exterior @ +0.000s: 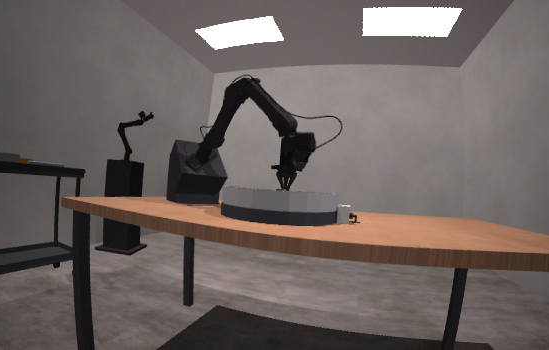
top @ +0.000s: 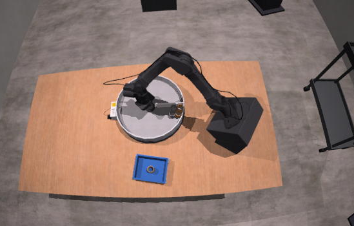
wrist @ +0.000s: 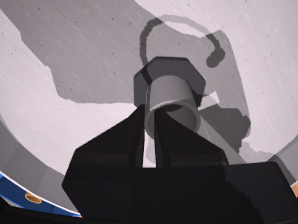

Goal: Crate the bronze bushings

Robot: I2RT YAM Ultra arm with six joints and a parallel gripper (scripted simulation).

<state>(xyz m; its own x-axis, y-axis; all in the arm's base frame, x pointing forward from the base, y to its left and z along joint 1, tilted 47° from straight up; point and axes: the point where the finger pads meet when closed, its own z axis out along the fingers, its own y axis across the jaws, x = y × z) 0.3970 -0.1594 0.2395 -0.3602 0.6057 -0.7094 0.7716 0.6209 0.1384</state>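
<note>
Now: the round grey turntable 4 cm below my hand, 2 cm behind it and 1 cm to the right of it. The rest, counted from my hand: blue crate 34 cm to the left, 12 cm ahead, 7 cm below.
</note>
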